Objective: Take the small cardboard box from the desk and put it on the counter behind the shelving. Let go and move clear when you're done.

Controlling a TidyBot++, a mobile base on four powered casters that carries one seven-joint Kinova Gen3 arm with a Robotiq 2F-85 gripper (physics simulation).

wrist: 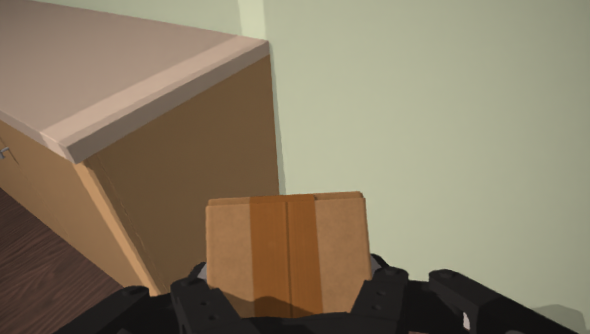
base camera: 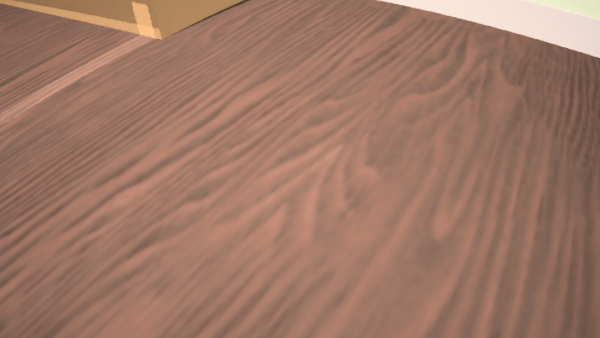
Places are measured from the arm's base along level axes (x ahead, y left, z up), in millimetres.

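Pixels of known places: gripper, fingertip midpoint: (wrist: 288,267).
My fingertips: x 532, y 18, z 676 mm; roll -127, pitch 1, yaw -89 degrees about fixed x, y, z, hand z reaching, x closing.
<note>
Behind a point stands the place of what it marks.
The small cardboard box (wrist: 286,250) {x 510, y 18, z 721 mm}, light brown with a darker tape band down its middle, is between the two fingers of my gripper (wrist: 288,267) {x 532, y 18, z 676 mm} at the lower middle of the wrist view. The gripper is shut on it. The counter (wrist: 115,65) {x 1247, y 442, z 514 mm} has a pale top and wooden sides and stands at the left of the wrist view. The held box shows in front of the lower part of the counter's end panel and the wall, to the right of the counter top. The desk and the shelving do not show in either view.
A pale green wall (wrist: 425,125) {x 1130, y -346, z 368 mm} runs behind and to the right of the counter. In the base view, the bottom corner of a wooden cabinet (base camera: 195,12) {x 1059, y 273, z -369 mm} stands on the wood floor (base camera: 300,200) {x 407, y 6, z -396 mm} at the top left. A white baseboard (base camera: 500,17) {x 984, y -537, z -366 mm} runs along the top right.
</note>
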